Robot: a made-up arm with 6 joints. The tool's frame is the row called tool.
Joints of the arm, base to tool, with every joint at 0 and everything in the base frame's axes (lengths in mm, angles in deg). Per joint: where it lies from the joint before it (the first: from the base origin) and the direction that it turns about. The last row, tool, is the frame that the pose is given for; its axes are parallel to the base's.
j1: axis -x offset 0 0 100
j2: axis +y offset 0 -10 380
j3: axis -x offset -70 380 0
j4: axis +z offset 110 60 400
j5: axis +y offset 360 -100 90
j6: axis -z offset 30 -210 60
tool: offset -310 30 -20
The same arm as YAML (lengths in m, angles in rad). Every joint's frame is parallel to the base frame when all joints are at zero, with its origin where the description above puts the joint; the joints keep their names.
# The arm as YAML. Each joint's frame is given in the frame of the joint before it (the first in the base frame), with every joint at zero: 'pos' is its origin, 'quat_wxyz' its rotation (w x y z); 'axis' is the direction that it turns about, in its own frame. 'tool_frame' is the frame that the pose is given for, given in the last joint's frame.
length_unit: m
angle_unit: rad
joints:
  - joint: j1
    pos: [0.0, 0.0, 0.1]
    quat_wxyz: [1.0, 0.0, 0.0, 0.0]
    axis: "-x"
  - joint: j2
    pos: [0.0, -0.01, 0.38]
    quat_wxyz: [1.0, 0.0, 0.0, 0.0]
    axis: "+y"
  - joint: j3
    pos: [-0.07, 0.38, 0.0]
    quat_wxyz: [1.0, 0.0, 0.0, 0.0]
    axis: "-x"
  - joint: j4
    pos: [0.11, 0.06, 0.4]
    quat_wxyz: [1.0, 0.0, 0.0, 0.0]
    axis: "+z"
  - joint: j5
    pos: [0.36, -0.1, 0.09]
    quat_wxyz: [1.0, 0.0, 0.0, 0.0]
    axis: "+y"
  - joint: j6
    pos: [0.03, -0.21, 0.06]
    quat_wxyz: [1.0, 0.0, 0.0, 0.0]
    axis: "-z"
tool_frame:
  pos: [-0.31, 0.03, -0.02]
  quat_wxyz: [1.0, 0.0, 0.0, 0.0]

